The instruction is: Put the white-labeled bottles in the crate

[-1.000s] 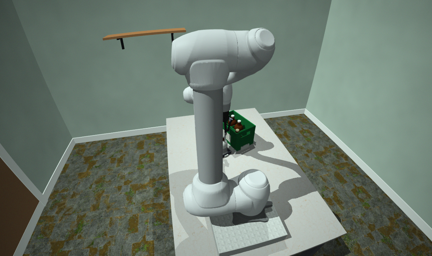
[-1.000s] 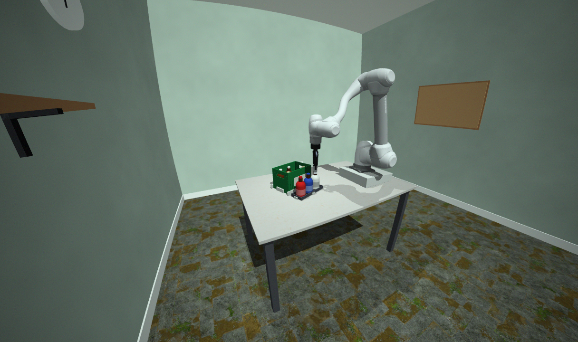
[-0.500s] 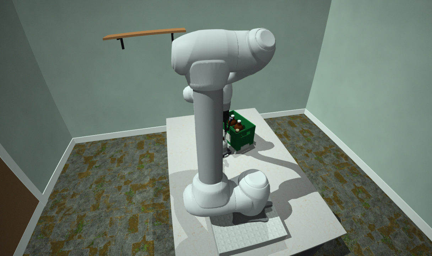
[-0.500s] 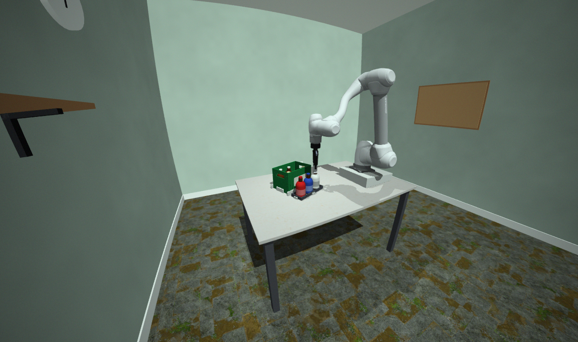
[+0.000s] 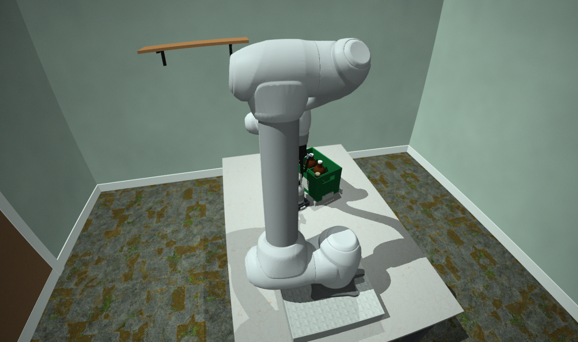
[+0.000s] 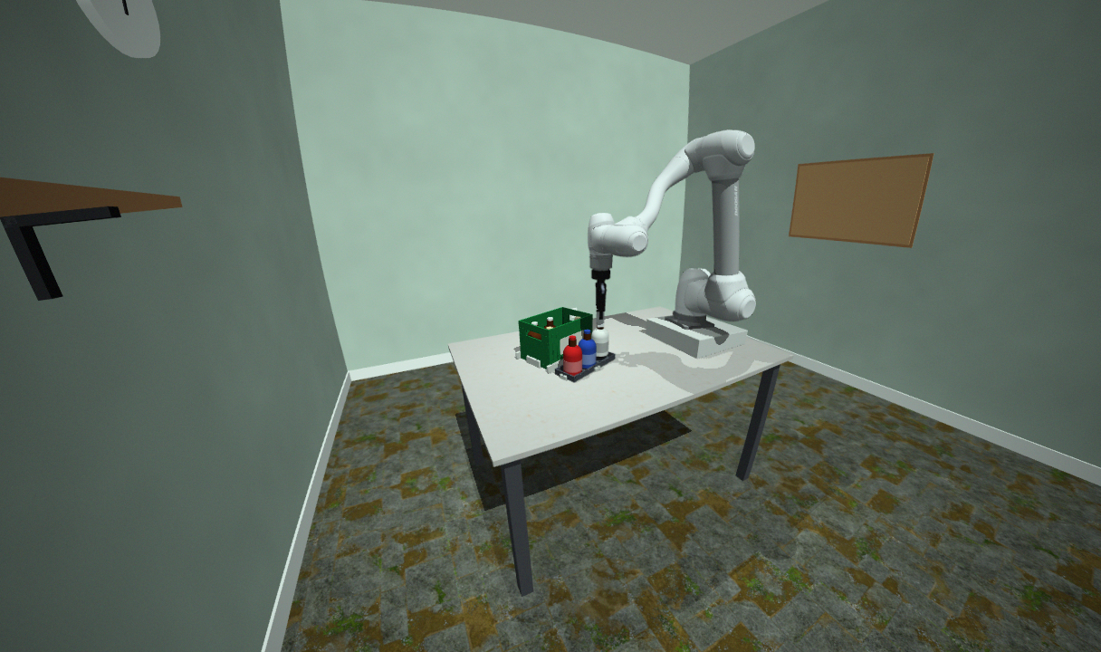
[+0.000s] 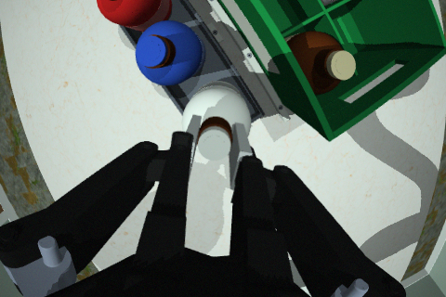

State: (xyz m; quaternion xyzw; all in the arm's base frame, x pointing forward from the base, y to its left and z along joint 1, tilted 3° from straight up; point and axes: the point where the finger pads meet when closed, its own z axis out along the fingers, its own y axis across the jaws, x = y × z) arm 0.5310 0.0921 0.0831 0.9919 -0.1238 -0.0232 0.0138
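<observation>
The white-labeled bottle lies 90 mm below my hand. From my hand the other things lie so: blue bottle 80 mm ahead, 50 mm to the left, 100 mm below; red bottle 150 mm ahead, 90 mm to the left, 100 mm below; dark tray 70 mm ahead, 40 mm to the left, 180 mm below.
</observation>
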